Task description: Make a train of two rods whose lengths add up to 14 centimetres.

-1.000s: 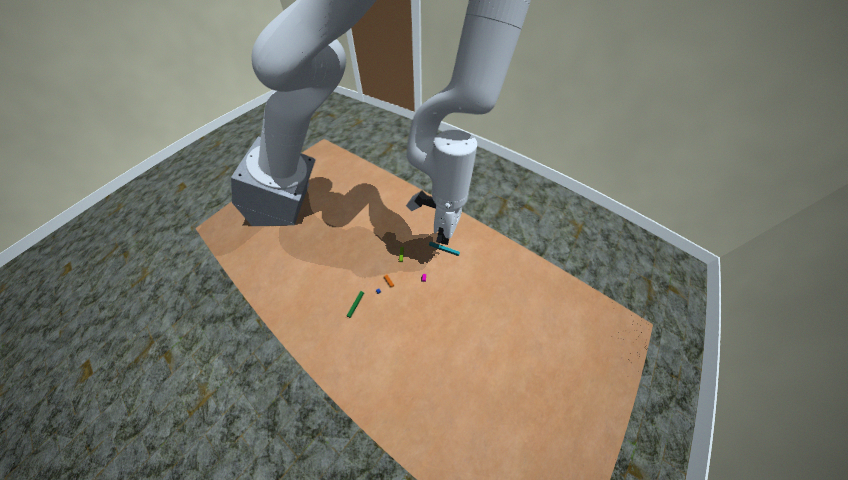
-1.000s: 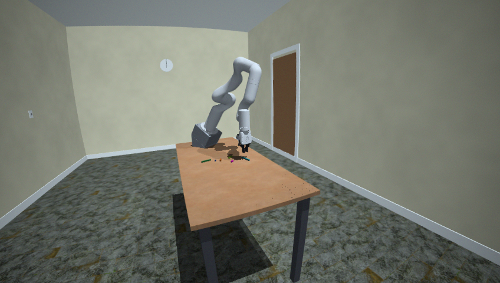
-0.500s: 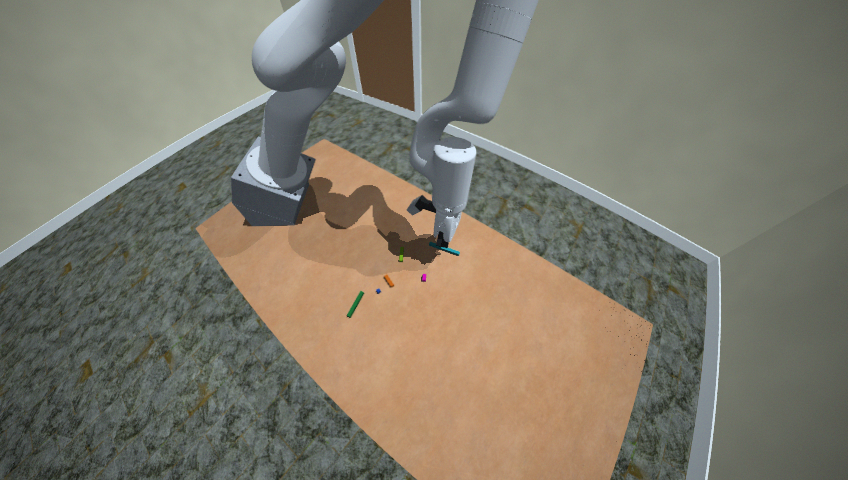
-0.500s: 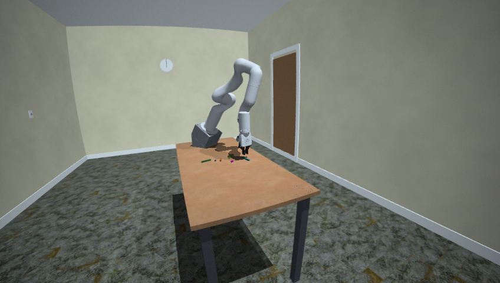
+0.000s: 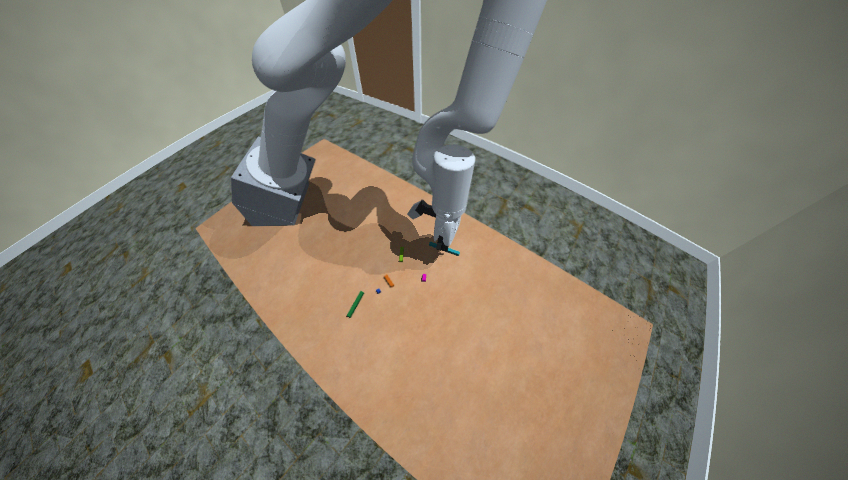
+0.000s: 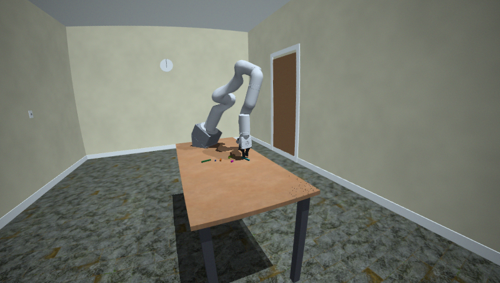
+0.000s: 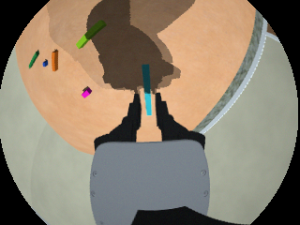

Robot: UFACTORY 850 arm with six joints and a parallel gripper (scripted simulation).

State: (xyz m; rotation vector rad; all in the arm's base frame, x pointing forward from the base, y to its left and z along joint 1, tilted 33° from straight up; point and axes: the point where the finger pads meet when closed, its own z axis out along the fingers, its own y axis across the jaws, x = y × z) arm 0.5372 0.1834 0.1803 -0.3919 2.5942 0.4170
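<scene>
My gripper is now 4 cm above the turquoise rod. The rest, counted from my hand: magenta rod (11 cm to the right, 4 cm below, 3 cm ahead); orange rod (19 cm to the right, 4 cm below, 4 cm behind); lime rod (11 cm to the right, 8 cm behind, 4 cm below).
</scene>
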